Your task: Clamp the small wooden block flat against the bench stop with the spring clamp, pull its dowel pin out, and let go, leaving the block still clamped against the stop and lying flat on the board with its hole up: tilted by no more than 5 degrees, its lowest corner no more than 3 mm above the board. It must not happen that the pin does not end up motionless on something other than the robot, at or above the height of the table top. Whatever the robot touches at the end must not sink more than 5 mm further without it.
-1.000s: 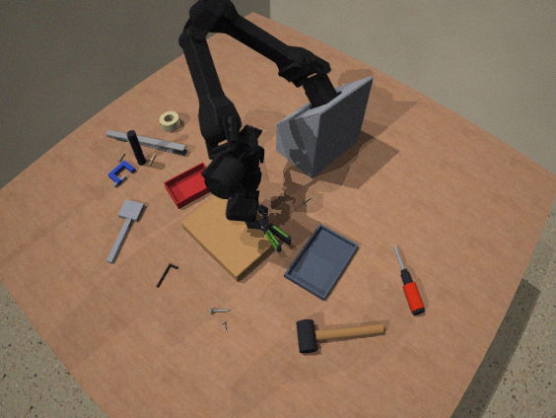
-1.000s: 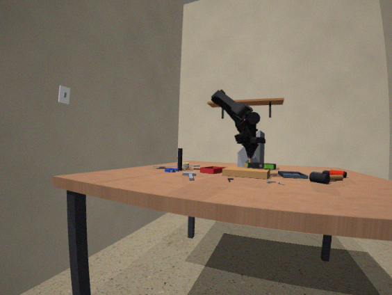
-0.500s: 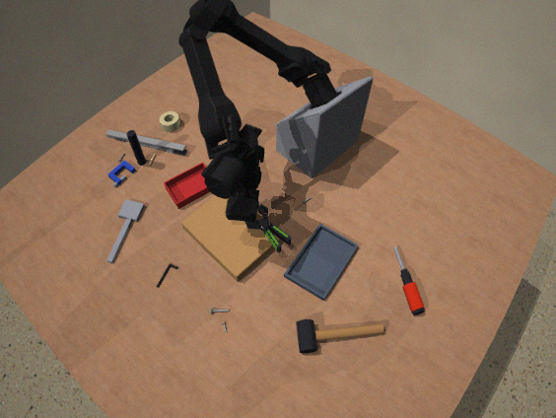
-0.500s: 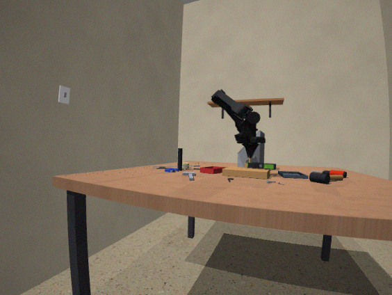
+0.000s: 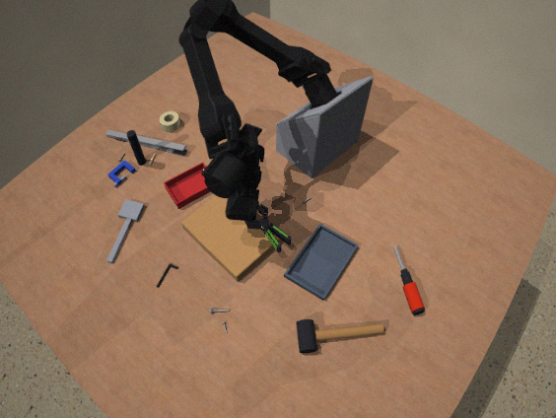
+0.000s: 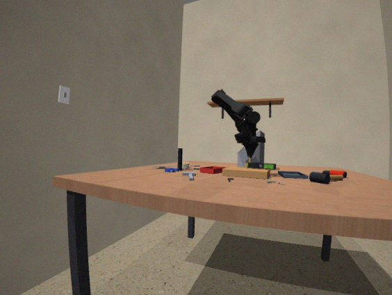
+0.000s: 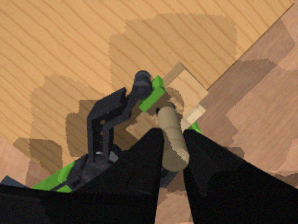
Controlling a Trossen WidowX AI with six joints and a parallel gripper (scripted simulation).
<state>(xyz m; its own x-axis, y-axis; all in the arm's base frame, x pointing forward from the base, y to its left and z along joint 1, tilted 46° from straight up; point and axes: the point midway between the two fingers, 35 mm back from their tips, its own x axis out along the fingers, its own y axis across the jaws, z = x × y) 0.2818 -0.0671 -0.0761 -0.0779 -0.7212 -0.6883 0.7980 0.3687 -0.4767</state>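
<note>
My gripper is now 4 cm above the dowel pin. Round my hand: small wooden block: 8 cm below; wooden board: 6 cm ahead, 10 cm below; bench stop: 1 cm behind, 8 cm below.
</note>
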